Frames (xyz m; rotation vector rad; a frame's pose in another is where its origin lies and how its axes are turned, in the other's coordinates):
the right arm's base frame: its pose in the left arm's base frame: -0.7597 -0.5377 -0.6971 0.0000 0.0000 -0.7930
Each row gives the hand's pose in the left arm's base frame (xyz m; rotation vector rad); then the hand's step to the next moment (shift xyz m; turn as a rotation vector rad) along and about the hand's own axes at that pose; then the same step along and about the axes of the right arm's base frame.
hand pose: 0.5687 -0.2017 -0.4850 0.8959 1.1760 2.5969
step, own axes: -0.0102 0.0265 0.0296 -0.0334 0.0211 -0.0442
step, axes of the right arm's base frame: 0.0218 0.0179 0.0298 0.0415 -0.0358 -0.0227
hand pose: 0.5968 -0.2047 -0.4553 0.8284 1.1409 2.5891
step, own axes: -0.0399 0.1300 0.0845 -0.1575 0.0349 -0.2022
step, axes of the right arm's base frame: 0.0978 0.0252 0.1242 0.1617 -0.1346 -0.1505
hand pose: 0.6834 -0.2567 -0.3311 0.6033 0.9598 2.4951
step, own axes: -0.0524 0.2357 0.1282 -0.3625 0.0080 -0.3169
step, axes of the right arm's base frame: 0.1288 -0.0407 0.2377 0.3462 -0.1542 -0.2971
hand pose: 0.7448 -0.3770 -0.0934 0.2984 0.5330 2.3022
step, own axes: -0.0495 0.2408 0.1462 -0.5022 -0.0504 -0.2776
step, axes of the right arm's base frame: 0.0620 -0.1468 0.2375 0.4864 -0.0848 -0.2968
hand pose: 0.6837 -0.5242 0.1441 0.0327 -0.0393 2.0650
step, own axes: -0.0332 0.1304 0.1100 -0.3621 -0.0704 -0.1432
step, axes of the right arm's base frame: -0.0008 -0.1372 0.1067 0.3622 -0.0299 -0.1566
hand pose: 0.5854 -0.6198 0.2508 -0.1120 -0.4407 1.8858
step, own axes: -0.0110 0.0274 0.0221 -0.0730 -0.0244 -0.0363
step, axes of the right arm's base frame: -0.0020 -0.0356 0.0092 0.0775 0.0053 -0.0348
